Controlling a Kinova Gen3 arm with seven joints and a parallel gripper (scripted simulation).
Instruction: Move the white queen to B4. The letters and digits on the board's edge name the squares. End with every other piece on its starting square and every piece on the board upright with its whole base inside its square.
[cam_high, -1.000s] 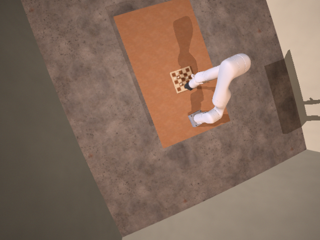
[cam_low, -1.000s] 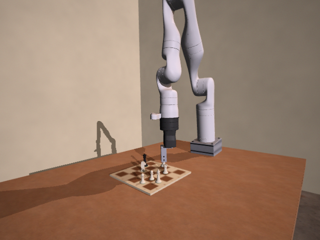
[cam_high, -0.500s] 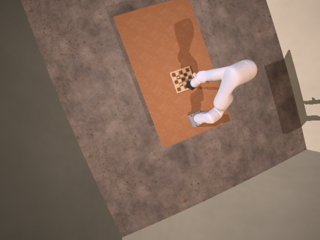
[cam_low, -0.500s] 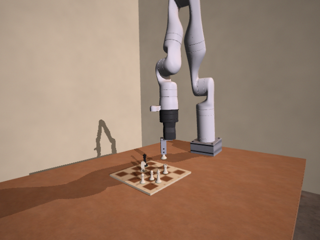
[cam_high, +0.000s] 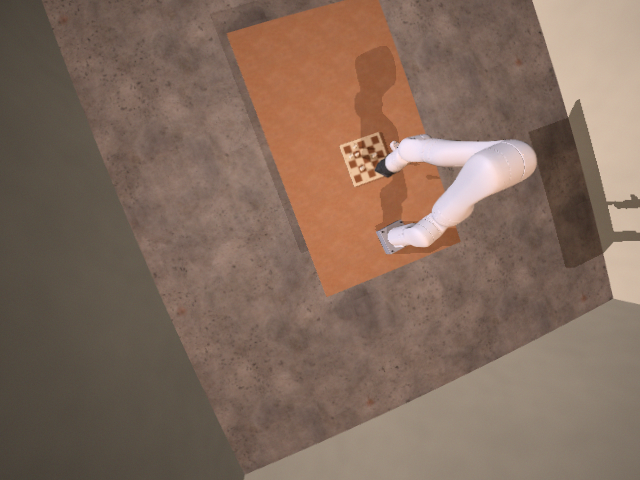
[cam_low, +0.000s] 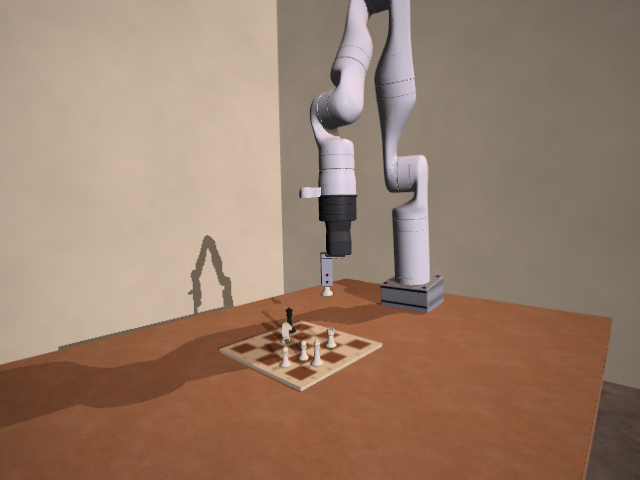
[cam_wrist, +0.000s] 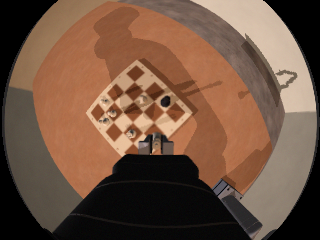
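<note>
Now: hand 120 mm above the chessboard and 80 mm short of it. Also, from my hand: white piece: 110 mm below, 50 mm to the left, 40 mm ahead; then black piece: 100 mm below, 70 mm to the right, 40 mm ahead.
</note>
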